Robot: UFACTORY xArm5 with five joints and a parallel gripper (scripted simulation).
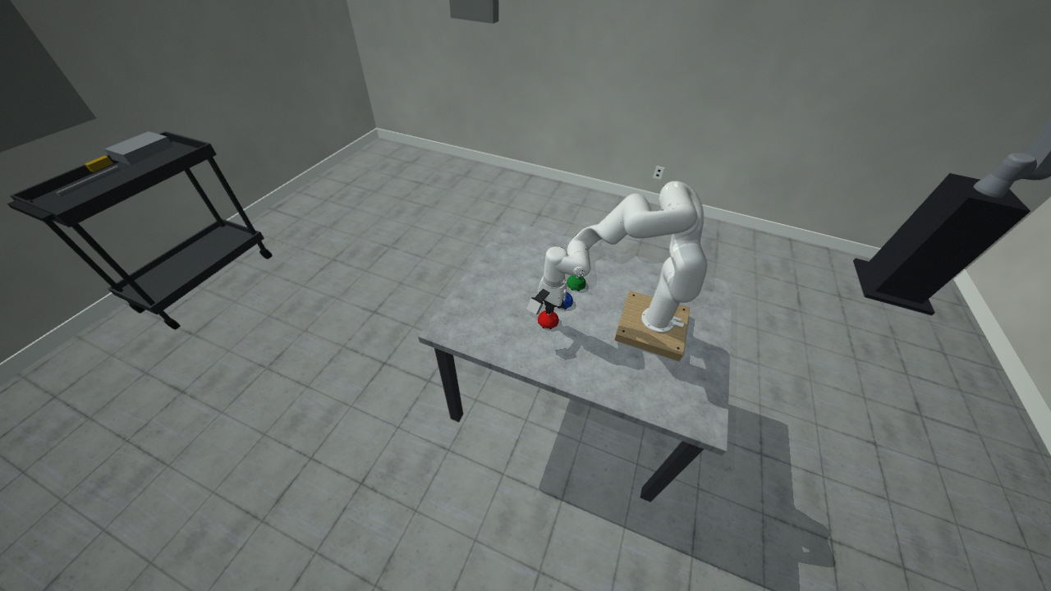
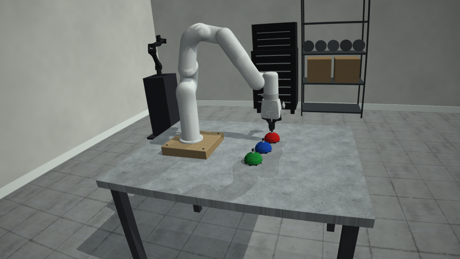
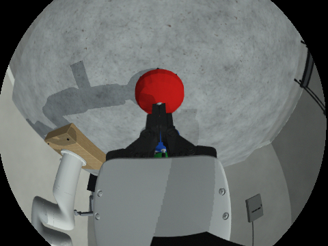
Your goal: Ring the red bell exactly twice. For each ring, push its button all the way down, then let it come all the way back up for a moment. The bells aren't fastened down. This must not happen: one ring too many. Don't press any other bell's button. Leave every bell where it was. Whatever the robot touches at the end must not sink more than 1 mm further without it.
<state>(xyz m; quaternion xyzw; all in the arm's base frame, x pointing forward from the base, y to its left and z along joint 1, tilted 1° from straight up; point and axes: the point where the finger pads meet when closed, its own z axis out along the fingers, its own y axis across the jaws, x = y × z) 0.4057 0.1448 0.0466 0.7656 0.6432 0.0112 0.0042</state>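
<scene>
My hand is 40 mm above the red bell. Round my hand: green bell 40 mm behind, 250 mm to the right, 40 mm below; blue bell 20 mm behind, 130 mm to the right, 40 mm below.
</scene>
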